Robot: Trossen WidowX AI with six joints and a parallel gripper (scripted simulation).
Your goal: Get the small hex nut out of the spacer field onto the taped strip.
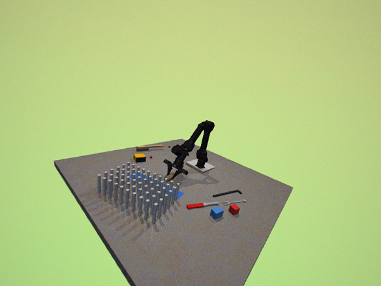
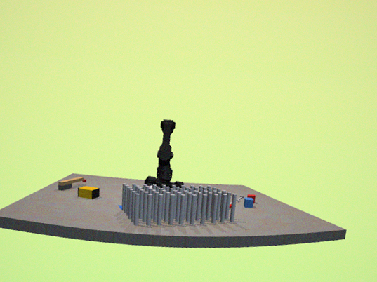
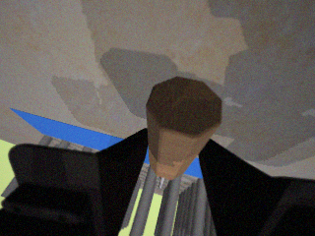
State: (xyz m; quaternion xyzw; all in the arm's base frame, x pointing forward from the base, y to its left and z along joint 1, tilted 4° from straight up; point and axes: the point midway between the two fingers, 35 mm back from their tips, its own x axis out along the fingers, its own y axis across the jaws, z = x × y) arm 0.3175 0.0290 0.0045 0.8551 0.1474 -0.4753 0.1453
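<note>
The brown-handled tool lies 100 mm ahead of my gripper tip and 40 mm to the left of it. The rest, counted from my gripper tip: red-handled tool: 320 mm to the left, 30 mm behind, 10 mm below; blue taped strip: 120 mm ahead, 20 mm below; hex nut: 190 mm ahead, 80 mm to the left, 10 mm below.
</note>
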